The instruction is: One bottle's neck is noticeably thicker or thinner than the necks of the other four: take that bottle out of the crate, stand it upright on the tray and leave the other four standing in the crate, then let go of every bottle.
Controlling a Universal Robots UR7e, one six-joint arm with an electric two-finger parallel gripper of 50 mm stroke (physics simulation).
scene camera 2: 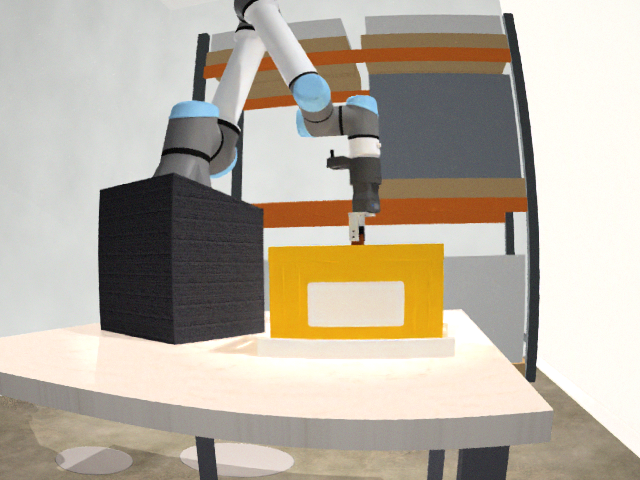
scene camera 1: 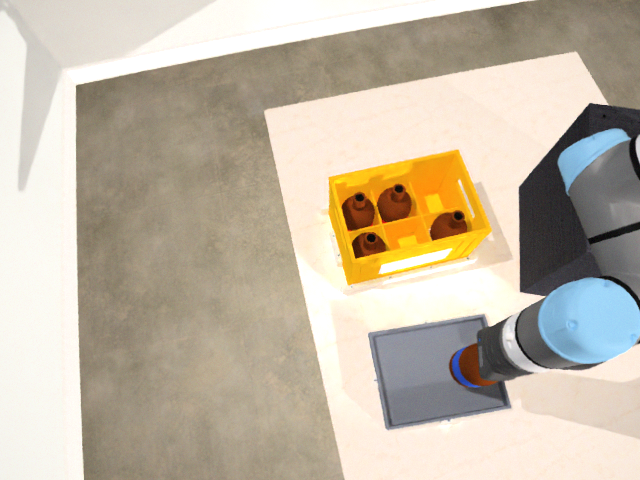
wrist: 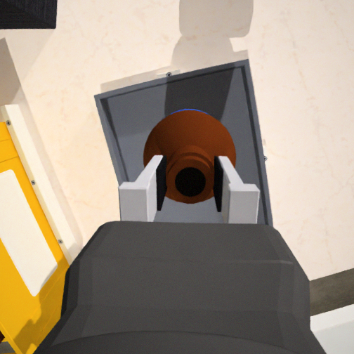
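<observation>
A brown bottle with a blue band is upright over the right part of the grey tray. My gripper is shut on its neck. Whether the base touches the tray cannot be told; the crate hides it in scene camera 2. Four brown bottles stand in the yellow crate: one at back left, one at back middle, one at front left, one at front right. The back right and front middle compartments are empty.
The black block under the arm's base stands right of the crate in scene camera 1. The crate sits on a pale base. A shelf rack stands behind the table.
</observation>
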